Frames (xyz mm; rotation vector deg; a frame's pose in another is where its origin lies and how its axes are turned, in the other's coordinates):
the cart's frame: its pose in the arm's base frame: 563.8 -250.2 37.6 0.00 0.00 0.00
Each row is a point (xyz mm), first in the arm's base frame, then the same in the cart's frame.
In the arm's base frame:
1: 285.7 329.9 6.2
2: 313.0 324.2 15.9
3: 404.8 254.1 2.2
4: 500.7 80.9 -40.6
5: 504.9 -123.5 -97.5
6: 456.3 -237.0 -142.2
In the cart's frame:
1: -278.1 580.1 -31.4
2: -250.8 574.4 -21.7
3: -159.0 504.3 -35.4
4: -63.1 331.1 -78.2
5: -58.9 126.7 -135.1
6: -107.5 13.2 -179.8

